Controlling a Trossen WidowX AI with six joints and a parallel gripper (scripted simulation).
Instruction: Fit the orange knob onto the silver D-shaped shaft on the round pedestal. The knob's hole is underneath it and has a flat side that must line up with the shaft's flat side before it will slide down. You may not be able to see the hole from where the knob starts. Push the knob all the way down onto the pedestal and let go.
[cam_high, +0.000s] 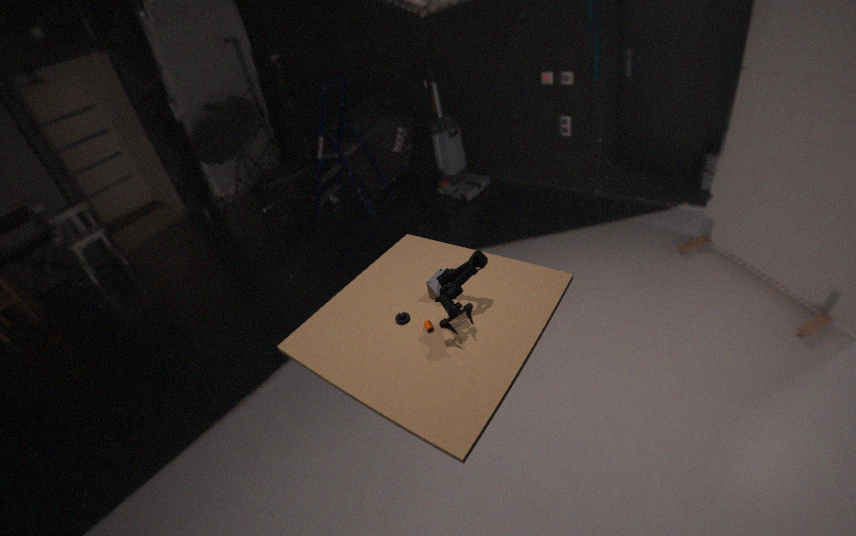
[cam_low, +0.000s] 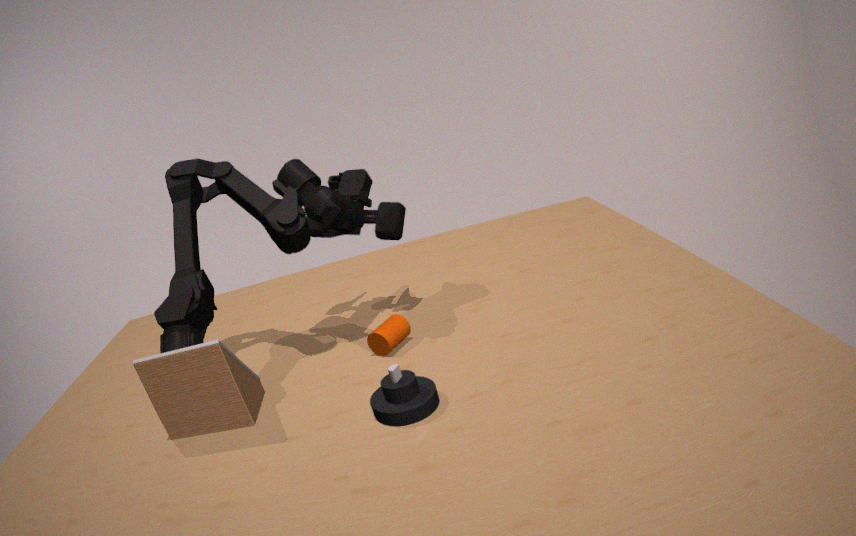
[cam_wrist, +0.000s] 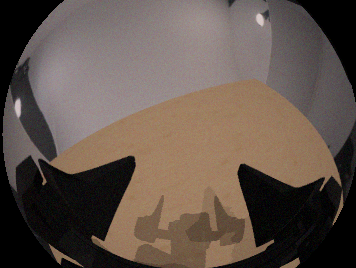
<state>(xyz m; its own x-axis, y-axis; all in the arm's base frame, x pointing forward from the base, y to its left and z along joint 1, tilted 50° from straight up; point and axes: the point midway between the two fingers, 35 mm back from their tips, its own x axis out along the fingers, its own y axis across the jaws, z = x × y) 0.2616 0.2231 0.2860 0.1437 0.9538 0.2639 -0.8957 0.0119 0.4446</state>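
My gripper tip is 2 cm short of the orange knob, 26 cm to the left of it and 10 cm above it. Round my gripper tip: black round pedestal: 6 cm ahead, 43 cm to the right, 9 cm below.
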